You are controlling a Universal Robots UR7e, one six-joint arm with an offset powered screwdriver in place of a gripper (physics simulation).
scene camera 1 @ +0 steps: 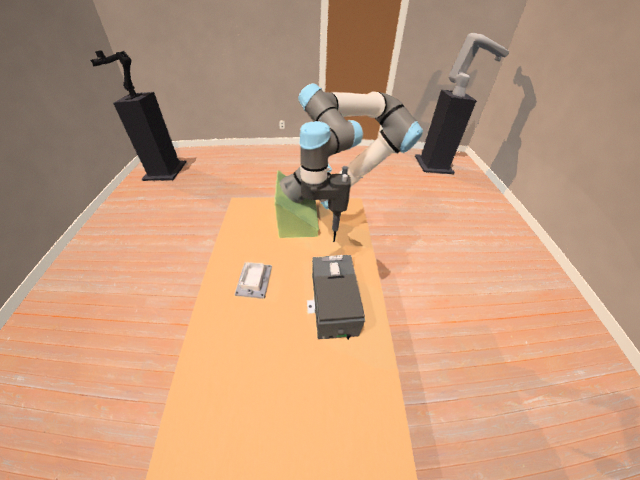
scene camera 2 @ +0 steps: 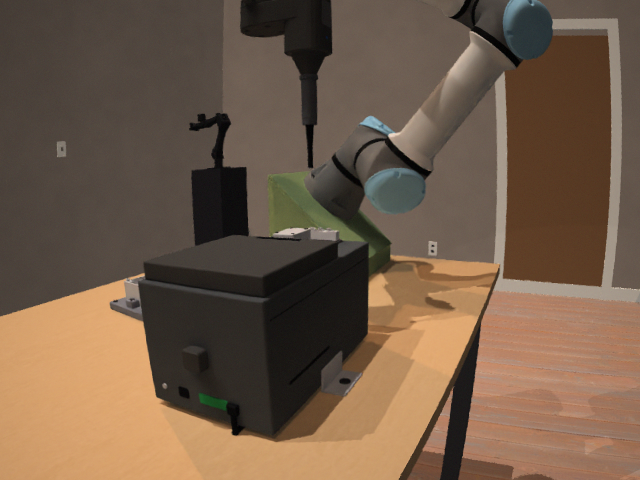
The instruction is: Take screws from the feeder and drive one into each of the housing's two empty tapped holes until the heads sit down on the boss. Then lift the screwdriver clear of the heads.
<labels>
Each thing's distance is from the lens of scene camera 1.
black screw feeder (scene camera 1: 353, 327): 89 cm
</labels>
